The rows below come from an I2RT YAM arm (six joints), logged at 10 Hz.
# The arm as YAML. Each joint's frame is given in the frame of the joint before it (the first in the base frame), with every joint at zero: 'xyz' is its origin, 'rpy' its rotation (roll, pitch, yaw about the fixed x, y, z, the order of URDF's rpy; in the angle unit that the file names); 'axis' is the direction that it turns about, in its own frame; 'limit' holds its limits. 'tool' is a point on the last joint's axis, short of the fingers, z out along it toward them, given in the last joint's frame.
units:
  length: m
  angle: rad
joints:
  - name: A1
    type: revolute
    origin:
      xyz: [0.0, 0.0, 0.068]
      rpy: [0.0, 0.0, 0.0]
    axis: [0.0, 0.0, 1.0]
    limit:
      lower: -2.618
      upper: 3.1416
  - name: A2
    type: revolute
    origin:
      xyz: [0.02, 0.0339, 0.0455]
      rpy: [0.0, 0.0, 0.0]
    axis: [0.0, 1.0, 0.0]
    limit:
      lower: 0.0
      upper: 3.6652
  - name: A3
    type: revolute
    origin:
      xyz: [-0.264, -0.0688, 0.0]
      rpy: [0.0, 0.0, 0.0]
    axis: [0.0, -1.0, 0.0]
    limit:
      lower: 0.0
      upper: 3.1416
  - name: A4
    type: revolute
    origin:
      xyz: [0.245, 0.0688, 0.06]
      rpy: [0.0, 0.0, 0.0]
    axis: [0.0, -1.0, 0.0]
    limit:
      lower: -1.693
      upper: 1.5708
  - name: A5
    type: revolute
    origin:
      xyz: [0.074, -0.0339, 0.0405]
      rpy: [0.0, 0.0, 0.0]
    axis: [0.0, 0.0, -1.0]
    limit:
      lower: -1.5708
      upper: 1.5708
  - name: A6
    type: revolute
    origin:
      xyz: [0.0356, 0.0, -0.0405]
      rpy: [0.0, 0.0, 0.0]
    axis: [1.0, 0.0, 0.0]
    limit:
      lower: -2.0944
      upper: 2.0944
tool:
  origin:
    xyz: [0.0, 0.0, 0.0]
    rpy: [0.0, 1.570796, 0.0]
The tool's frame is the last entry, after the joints.
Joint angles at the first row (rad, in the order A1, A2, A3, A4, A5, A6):
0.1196, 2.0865, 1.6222, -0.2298, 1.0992, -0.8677
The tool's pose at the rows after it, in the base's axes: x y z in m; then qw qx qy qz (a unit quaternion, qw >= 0):
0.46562 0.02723 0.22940 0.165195 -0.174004 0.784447 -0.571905
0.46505 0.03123 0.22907 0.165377 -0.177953 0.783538 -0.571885
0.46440 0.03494 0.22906 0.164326 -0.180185 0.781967 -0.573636
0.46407 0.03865 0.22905 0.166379 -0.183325 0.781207 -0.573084
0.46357 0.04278 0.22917 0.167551 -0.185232 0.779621 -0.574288
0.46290 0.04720 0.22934 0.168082 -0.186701 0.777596 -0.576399
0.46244 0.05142 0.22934 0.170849 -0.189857 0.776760 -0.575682
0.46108 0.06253 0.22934 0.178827 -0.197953 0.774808 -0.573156
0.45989 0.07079 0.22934 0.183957 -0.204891 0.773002 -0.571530
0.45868 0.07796 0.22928 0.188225 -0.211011 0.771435 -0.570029
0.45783 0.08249 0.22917 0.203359 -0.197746 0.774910 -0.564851
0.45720 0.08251 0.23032 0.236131 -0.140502 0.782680 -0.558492
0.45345 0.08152 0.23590 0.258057 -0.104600 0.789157 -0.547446
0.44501 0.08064 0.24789 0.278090 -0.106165 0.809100 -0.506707
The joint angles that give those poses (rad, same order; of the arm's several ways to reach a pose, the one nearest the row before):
0.1265, 2.0865, 1.6226, -0.2321, 1.0992, -0.8680
0.1352, 2.0865, 1.6223, -0.2360, 1.1019, -0.8680
0.1436, 2.0865, 1.6226, -0.2401, 1.1099, -0.8681
0.1516, 2.0865, 1.6226, -0.2405, 1.1103, -0.8681
0.1608, 2.0865, 1.6226, -0.2405, 1.1164, -0.8681
0.1707, 2.0865, 1.6226, -0.2409, 1.1256, -0.8680
0.1799, 2.0865, 1.6226, -0.2409, 1.1259, -0.8673
0.2039, 2.0865, 1.6226, -0.2409, 1.1255, -0.8639
0.2218, 2.0865, 1.6227, -0.2409, 1.1255, -0.8638
0.2375, 2.0865, 1.6226, -0.2417, 1.1255, -0.8635
0.2474, 2.0865, 1.6222, -0.2417, 1.1259, -0.8192
0.2485, 2.0854, 1.6226, -0.2413, 1.1496, -0.6891
0.2485, 2.0682, 1.6226, -0.2718, 1.1519, -0.5892
0.2482, 2.0243, 1.6230, -0.3523, 1.0645, -0.5121

